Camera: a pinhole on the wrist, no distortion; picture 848 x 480 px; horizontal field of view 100.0 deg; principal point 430.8 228.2 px. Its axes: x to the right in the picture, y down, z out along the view. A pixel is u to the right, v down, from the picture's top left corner.
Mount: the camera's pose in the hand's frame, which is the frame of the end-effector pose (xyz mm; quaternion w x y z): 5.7 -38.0 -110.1 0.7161 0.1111 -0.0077 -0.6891
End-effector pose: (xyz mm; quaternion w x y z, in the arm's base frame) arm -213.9 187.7 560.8 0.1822 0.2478 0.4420 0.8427
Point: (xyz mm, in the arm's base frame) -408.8 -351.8 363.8
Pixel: behind the camera
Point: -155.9 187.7 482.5
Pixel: 471 66
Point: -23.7 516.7 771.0
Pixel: 367 338
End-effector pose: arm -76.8 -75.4 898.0 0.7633 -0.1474 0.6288 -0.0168
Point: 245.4 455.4 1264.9
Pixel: 123 54
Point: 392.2 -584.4 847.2
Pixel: 771 459
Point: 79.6 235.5 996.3
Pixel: 45 153
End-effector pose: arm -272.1 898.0 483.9 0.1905 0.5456 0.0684 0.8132
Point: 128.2 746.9 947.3
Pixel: 242 421
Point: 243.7 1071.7 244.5
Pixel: 579 75
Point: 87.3 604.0 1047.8
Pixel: 130 459
